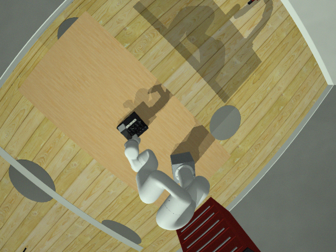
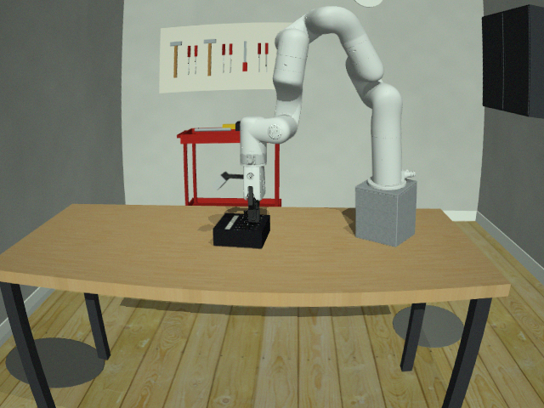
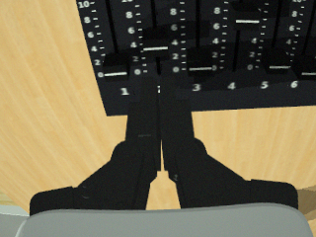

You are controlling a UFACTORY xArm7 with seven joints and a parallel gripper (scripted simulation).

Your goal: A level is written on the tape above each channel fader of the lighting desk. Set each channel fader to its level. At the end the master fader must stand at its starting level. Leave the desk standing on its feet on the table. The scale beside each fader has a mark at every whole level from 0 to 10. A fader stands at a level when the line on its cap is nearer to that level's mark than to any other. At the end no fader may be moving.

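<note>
The channel 5 cap lies 70 mm to the right of my hand and 30 mm below it. Round my hand: master cap: 20 mm ahead, 120 mm to the right, 30 mm below; then channel 6 fader cap: 10 mm behind, 90 mm to the right, 30 mm below.
</note>
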